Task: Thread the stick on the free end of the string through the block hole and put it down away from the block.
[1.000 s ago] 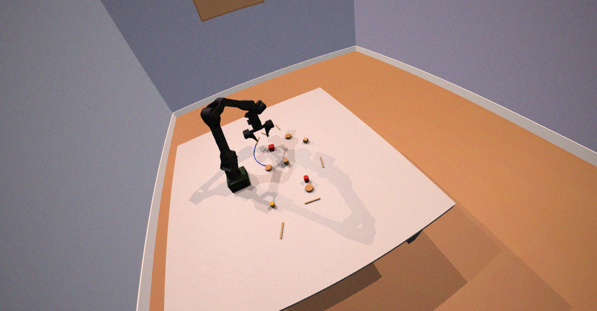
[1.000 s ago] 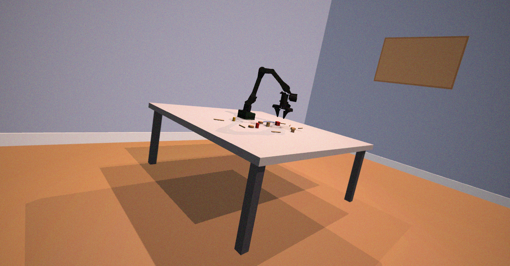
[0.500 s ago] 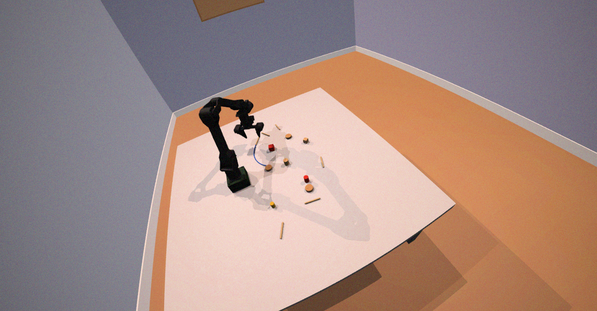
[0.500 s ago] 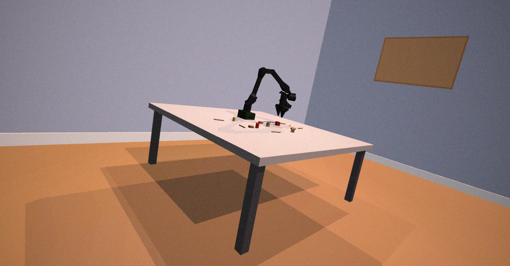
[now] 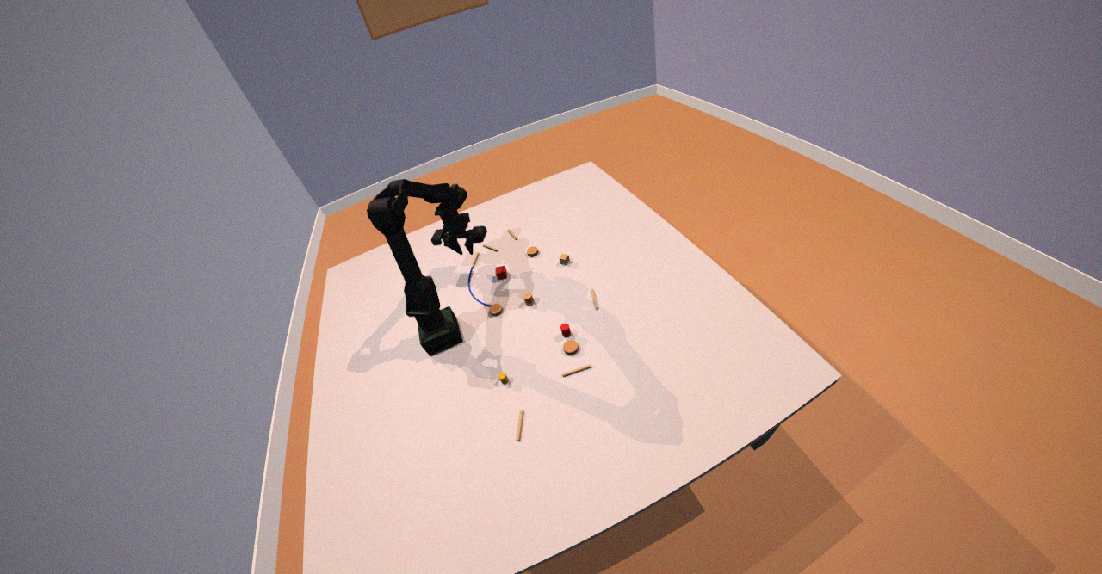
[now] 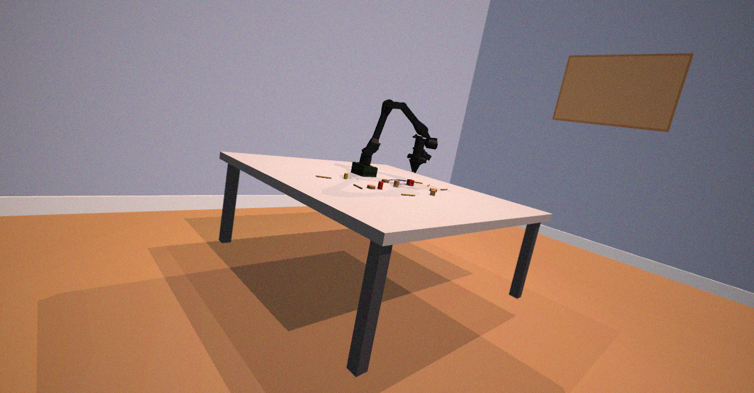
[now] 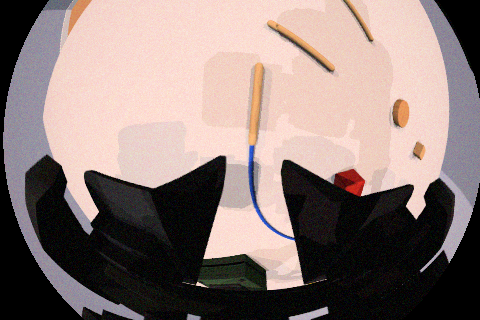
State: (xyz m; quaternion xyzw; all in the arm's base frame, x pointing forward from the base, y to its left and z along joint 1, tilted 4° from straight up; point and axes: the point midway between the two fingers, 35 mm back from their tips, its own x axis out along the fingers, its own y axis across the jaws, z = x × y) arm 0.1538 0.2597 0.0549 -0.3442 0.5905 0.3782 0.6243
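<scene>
Right now the thin wooden stick is 60 mm below my gripper tip, 10 mm to the left of it and 10 mm ahead of it. Also, from my gripper tip: round wooden button 250 mm to the right, 50 mm below, 30 mm ahead; wooden cylinder 270 mm to the right, 130 mm ahead, 40 mm below; red block 110 mm to the right, 90 mm ahead, 40 mm below.
</scene>
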